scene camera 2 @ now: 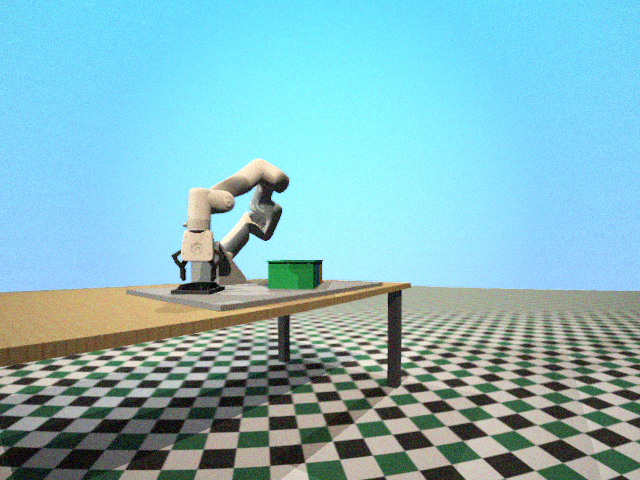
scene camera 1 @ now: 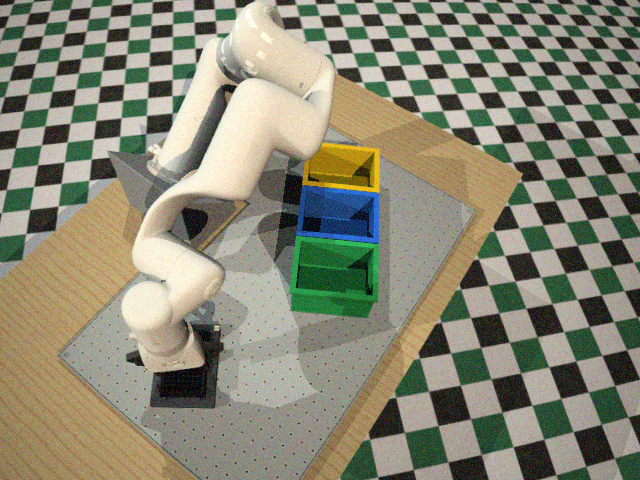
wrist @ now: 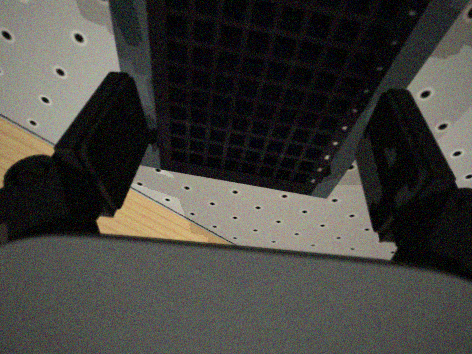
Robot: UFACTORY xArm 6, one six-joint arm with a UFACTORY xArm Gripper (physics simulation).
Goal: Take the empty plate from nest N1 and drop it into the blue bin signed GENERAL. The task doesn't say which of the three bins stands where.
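Places are measured from the arm's base along level axes (x ahead, y left, z up), in metres.
Where they show: gripper, fingertip midpoint: (scene camera 2: 198,281) (scene camera 1: 182,365) (wrist: 253,114); arm's base, origin of the base link: (scene camera 2: 217,260) (scene camera 1: 173,177).
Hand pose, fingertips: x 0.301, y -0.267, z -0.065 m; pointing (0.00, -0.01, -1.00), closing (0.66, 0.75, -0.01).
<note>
Things, the pixels of their top centre, and the offset from my fingertips. "pt": a spot on its surface instead. Level surfaces: height alone.
- dark grey nest, middle of its top: (wrist: 261,74) (scene camera 1: 184,362) (scene camera 2: 199,284) dy +0.007, dx -0.005, dz -0.012 m
- blue bin, middle of its top: (scene camera 1: 339,213) (scene camera 2: 298,260) dy +0.433, dx +0.031, dz +0.066 m
- yellow bin, surface spot: (scene camera 1: 336,161) pt dy +0.577, dx -0.083, dz +0.018 m
- grey perforated board, its level: dz -0.034 m
- wooden table, its level: dz -0.047 m
A black plate with a grid of wells (scene camera 1: 183,383) (wrist: 225,40) sits in a dark grey nest (scene camera 1: 210,387) (scene camera 2: 178,291) (wrist: 132,45); no N1 label is legible. My gripper (scene camera 1: 178,356) (scene camera 2: 197,279) (wrist: 253,114) is open, pointing down a little above the nest. In the wrist view its fingers stand wide apart, one toward each long side of the plate, with nothing held between them. In scene camera 1 the gripper body hides part of the plate and nest. The blue bin (scene camera 1: 336,201) (scene camera 2: 318,273) is the middle one of three; no GENERAL sign is legible.
A green bin (scene camera 1: 333,304) (scene camera 2: 292,274) stands at the near end of the row, and a yellow bin (scene camera 1: 336,161) at the far end, partly under the arm. The bins and nest stand on a grey perforated board (scene camera 1: 258,428) (scene camera 2: 227,303) on a wooden table (scene camera 1: 41,361) (scene camera 2: 62,315).
</note>
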